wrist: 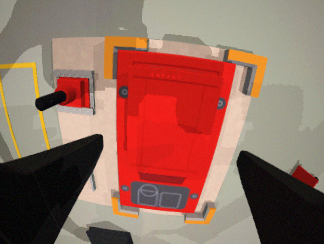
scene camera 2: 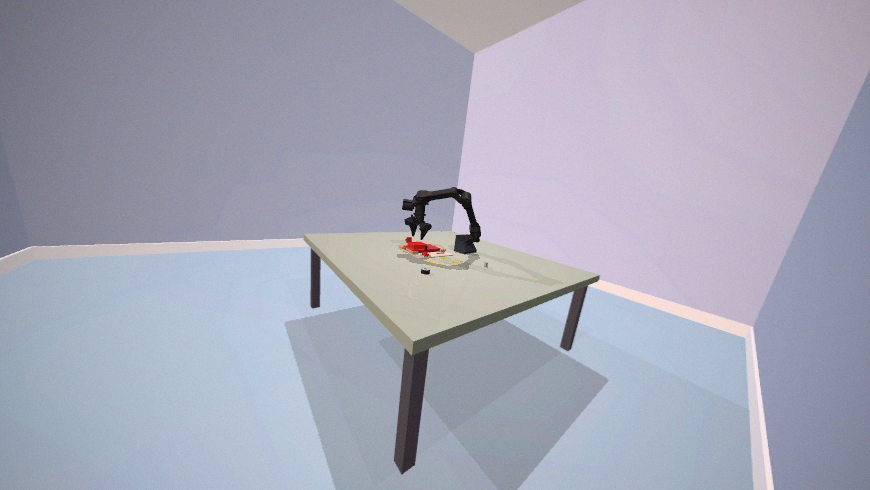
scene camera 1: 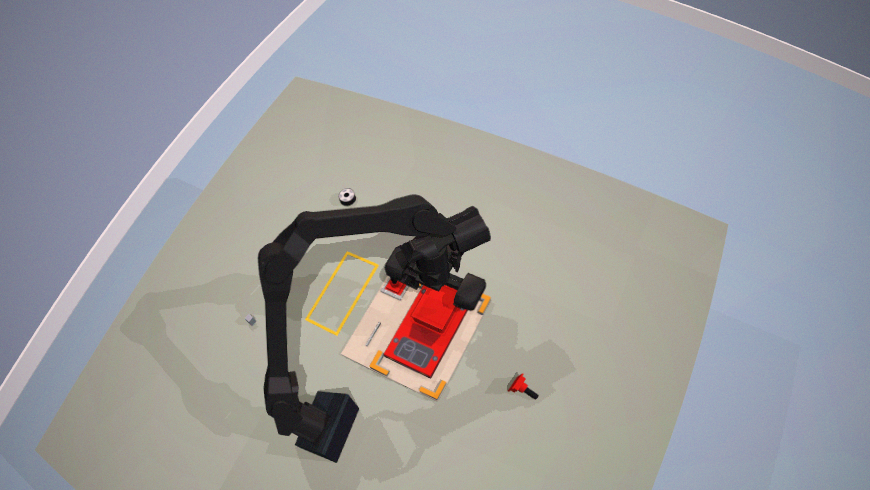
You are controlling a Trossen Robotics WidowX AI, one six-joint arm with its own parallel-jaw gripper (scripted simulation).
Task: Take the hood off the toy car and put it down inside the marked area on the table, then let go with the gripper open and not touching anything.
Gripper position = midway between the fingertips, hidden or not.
My gripper [scene camera 1: 437, 296] is open and holds nothing. Also in view: a red hood [scene camera 1: 435, 310].
The red hood shows as well in the wrist view [wrist: 170, 112]. My gripper also shows in the wrist view [wrist: 171, 149].
